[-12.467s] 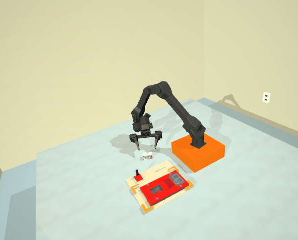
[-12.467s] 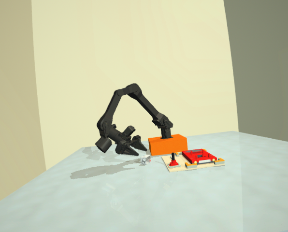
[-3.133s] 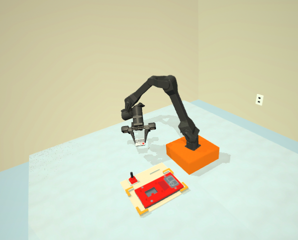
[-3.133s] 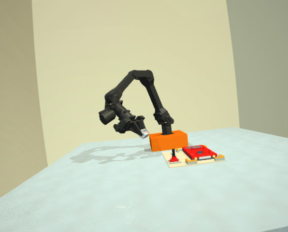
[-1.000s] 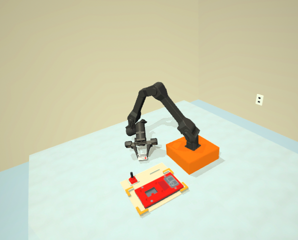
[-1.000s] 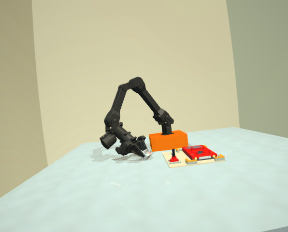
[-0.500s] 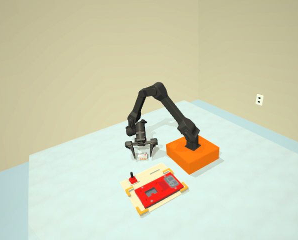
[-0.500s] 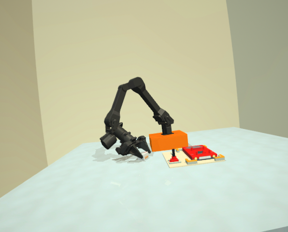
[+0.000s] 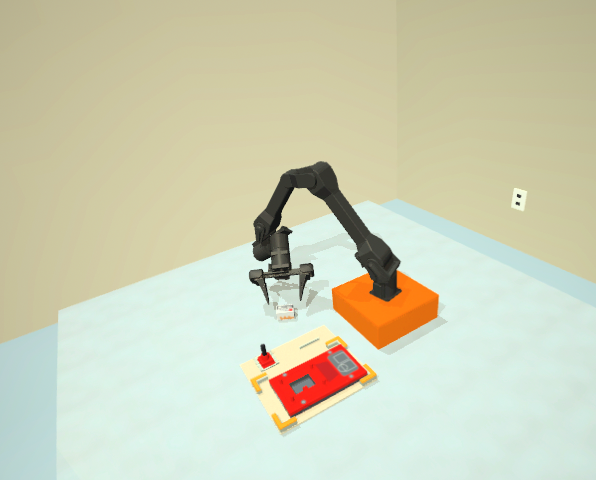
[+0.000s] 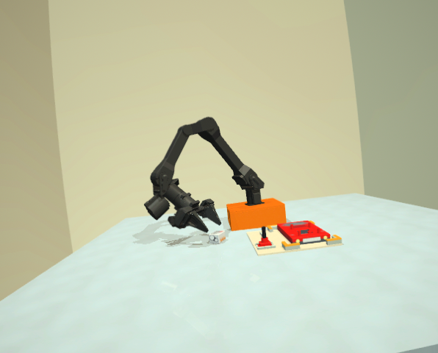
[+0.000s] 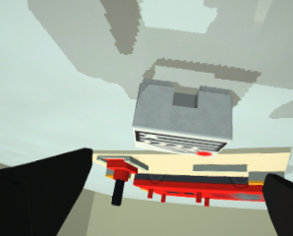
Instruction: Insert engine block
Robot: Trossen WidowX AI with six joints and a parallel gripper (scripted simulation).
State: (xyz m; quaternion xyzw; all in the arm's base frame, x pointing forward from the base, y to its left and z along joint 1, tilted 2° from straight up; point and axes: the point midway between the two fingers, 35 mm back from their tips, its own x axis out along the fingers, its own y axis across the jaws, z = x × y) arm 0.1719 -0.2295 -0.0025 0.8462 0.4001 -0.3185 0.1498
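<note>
Right now my gripper tip is 3 cm above the engine block. The rest, counted from my gripper tip: black post 16 cm ahead, 11 cm to the left, 1 cm below.
</note>
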